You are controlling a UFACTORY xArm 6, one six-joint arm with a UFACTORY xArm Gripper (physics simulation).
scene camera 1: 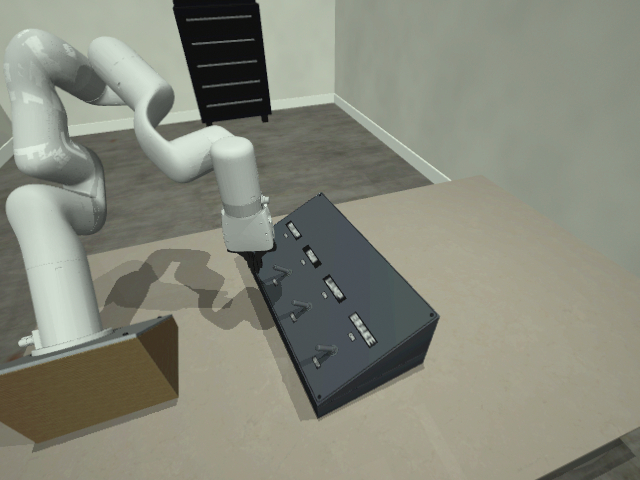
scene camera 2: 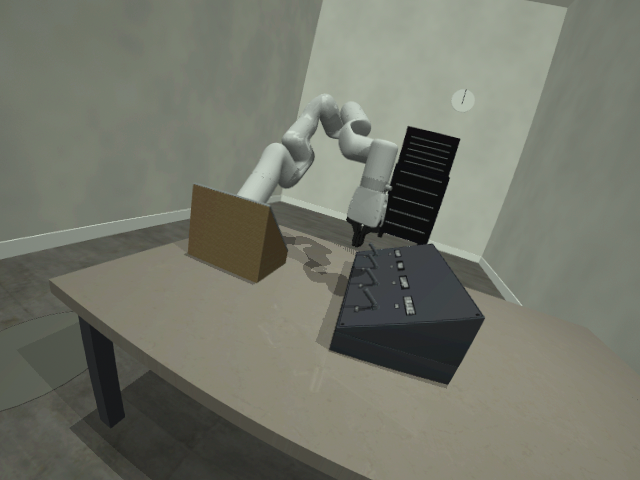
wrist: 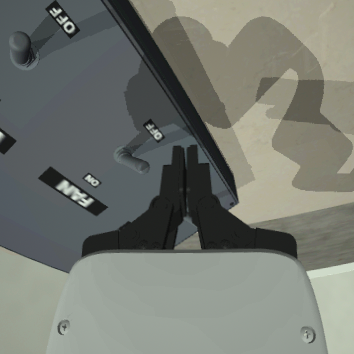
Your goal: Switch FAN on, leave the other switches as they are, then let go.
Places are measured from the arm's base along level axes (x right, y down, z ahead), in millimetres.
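Pixels of known places: gripper, fingertip midpoint: (scene camera 1: pixel 256 269) (scene camera 2: pixel 356 245) (wrist: pixel 186 159); arm's base at its link origin: (scene camera 1: pixel 75 343) (scene camera 2: pixel 239 218).
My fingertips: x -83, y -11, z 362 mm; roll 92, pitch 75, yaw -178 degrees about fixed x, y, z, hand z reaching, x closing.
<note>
Ahead of a thing's pixels: the offset from my fingertips to its middle. Level surfaces: height alone.
The dark sloped console @(dy +79, dx +32, dz +154 mm) (scene camera 1: pixel 379 289) (scene camera 2: pixel 439 289) (wrist: pixel 60 115) stands on the table. The FAN label @(dy +21, dx -26, dz +140 mm) (scene camera 1: pixel 311 256) (scene camera 2: pixel 400 265) (wrist: pixel 74 191) is second from the console's far end. The FAN lever @(dy +30, dx -13, dz +58 mm) (scene camera 1: pixel 281 269) (scene camera 2: pixel 370 260) (wrist: pixel 131 160) leans to its OFF side, like the LAMP lever @(dy +30, dx +106, dz +78 mm) (scene camera 1: pixel 301 304) (scene camera 2: pixel 371 277) (wrist: pixel 21 47) and the nearest lever @(dy +30, dx +224, dz +97 mm) (scene camera 1: pixel 326 350) (scene camera 2: pixel 369 298). My gripper (scene camera 1: pixel 254 269) (scene camera 2: pixel 357 243) (wrist: pixel 186 159) is shut and empty. Its tips are by the console's low edge, beside the FAN lever and apart from it. It hides the PUMP lever in the wrist view.
A brown wedge-shaped block (scene camera 1: pixel 93 384) (scene camera 2: pixel 227 232) stands on the table @(dy +140 mm) (scene camera 1: pixel 496 372) (scene camera 2: pixel 217 330) in front of the arm's base. A black drawer cabinet (scene camera 1: pixel 227 54) (scene camera 2: pixel 417 201) stands on the floor behind. The other levers stand in a row along the console's low side.
</note>
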